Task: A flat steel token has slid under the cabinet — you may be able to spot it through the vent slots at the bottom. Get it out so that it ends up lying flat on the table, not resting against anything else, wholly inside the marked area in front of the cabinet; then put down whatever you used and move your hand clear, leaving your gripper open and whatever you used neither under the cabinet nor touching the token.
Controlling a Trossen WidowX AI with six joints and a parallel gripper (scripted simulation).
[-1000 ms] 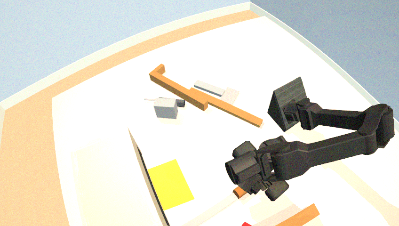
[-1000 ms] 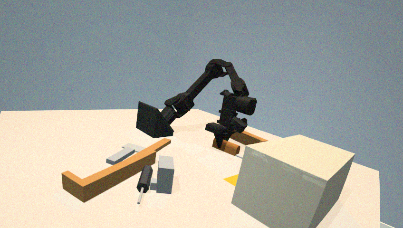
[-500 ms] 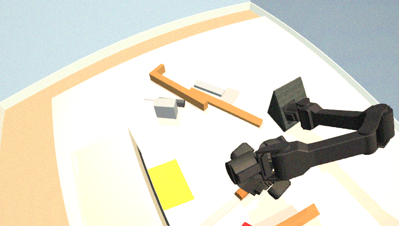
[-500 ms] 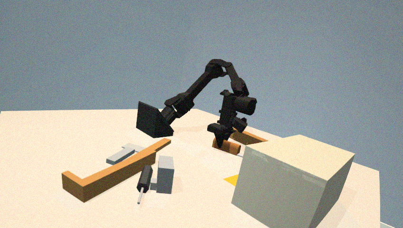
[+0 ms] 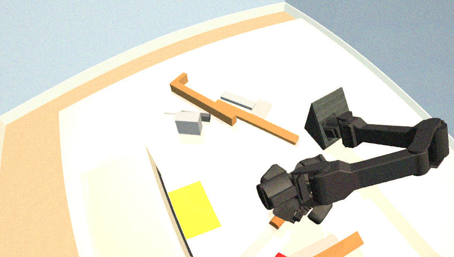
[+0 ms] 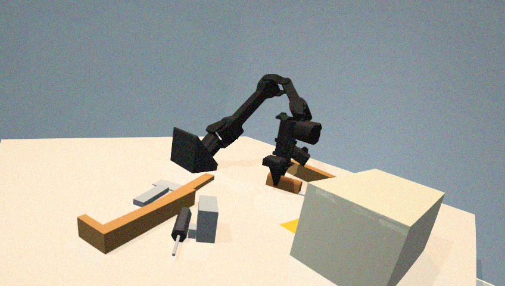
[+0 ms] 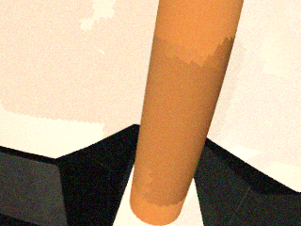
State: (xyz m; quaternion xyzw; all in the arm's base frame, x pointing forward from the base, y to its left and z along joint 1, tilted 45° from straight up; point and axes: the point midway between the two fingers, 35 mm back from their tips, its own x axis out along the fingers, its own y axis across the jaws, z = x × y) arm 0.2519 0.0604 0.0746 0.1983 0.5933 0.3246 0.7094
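The long orange bar lies 28 cm to the right of my gripper tip and 10 cm behind it. Also, from my gripper tip: red piece: 13 cm ahead, 11 cm to the left, 1 cm above; then steel token: 35 cm ahead, 20 cm to the right, 1 cm below; then grey block: 38 cm to the right, 8 cm ahead, 2 cm above.
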